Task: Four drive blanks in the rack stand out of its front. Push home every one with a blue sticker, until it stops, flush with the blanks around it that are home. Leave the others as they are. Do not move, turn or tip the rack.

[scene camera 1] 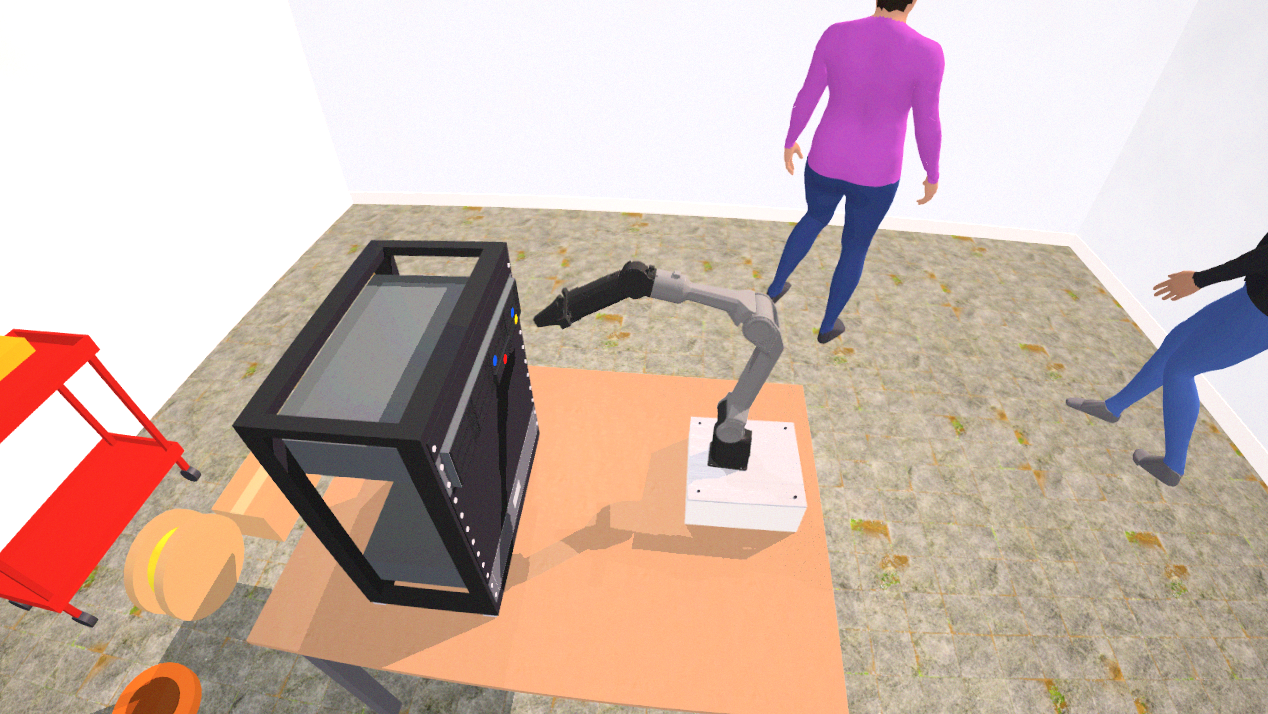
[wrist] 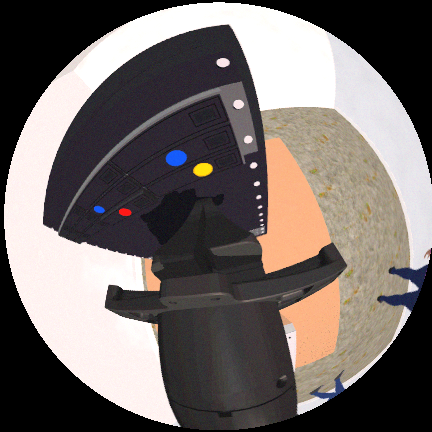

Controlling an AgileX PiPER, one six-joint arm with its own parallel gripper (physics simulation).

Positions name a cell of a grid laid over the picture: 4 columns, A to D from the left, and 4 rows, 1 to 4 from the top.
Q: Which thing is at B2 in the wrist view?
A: A black rack.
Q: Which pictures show my gripper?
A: Scene camera 1 and the wrist view: all of them.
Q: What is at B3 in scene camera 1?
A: A black rack.
